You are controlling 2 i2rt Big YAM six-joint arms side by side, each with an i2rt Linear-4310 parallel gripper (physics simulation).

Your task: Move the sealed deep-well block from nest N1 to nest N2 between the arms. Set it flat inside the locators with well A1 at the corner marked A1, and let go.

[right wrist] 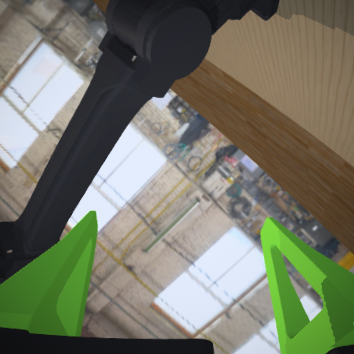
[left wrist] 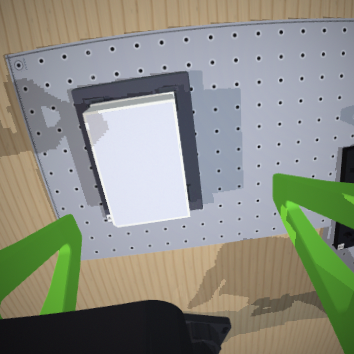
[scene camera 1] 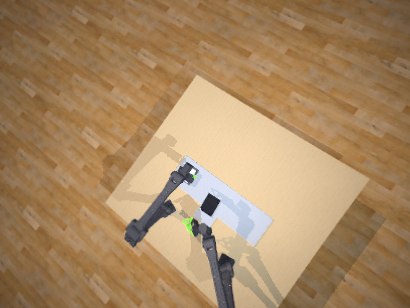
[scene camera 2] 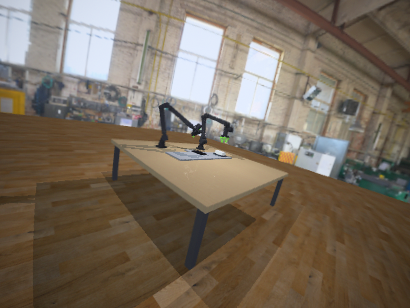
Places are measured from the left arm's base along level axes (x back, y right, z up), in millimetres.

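Pixels of known places: left gripper, between the fingertips: point(left wrist: 173, 205) point(scene camera 2: 223, 142); right gripper, between the fingertips: point(right wrist: 182, 221) point(scene camera 1: 185, 224) point(scene camera 2: 197, 134); left arm's base, origin of its link: point(left wrist: 192, 328) point(scene camera 1: 169, 207) point(scene camera 2: 200, 149); right arm's base, origin of its link: point(scene camera 1: 226, 261) point(scene camera 2: 161, 147).
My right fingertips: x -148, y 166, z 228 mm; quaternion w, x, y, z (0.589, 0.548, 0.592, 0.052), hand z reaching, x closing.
For each thing: its middle in the pictures, then the offset to it from my right fingertips. "*": a spot on its surface instead. Level surfaces: height alone.
- white sealed block, middle of its body: point(left wrist: 141, 161) point(scene camera 1: 188, 174) point(scene camera 2: 220, 152) dx -175, dy -320, dz -183 mm
- nest N1, a spot on its surface: point(left wrist: 131, 86) * dx -245, dy -346, dz -204 mm
- Black nest N2, middle of its body: point(scene camera 1: 209, 204) point(scene camera 2: 199, 152) dx -191, dy +10, dz -204 mm
- wooden table, height of its surface: dz -228 mm
The white sealed block point(scene camera 1: 193, 171) point(scene camera 2: 220, 153) point(left wrist: 140, 165) sits in the dark frame of nest N1 point(left wrist: 131, 86); its well A1 cannot be made out. Black nest N2 point(scene camera 1: 210, 204) point(scene camera 2: 199, 152) point(left wrist: 348, 162) lies near the middle of the board, and no block shows in it. My left gripper point(scene camera 2: 225, 140) point(left wrist: 173, 205) is open above the N1 end, with the block below and between its fingers in the left wrist view, not gripped. My right gripper point(scene camera 1: 189, 226) point(right wrist: 182, 221) is open and empty, off the board's near side, tilted away from the table.
A grey perforated board point(scene camera 1: 262, 225) point(scene camera 2: 182, 157) point(left wrist: 280, 125) carries both nests on the wooden table point(scene camera 1: 300, 175) point(scene camera 2: 235, 175). Small white tags show at the lower left corners of N1 and N2 in the left wrist view. An arm crosses the right wrist view.
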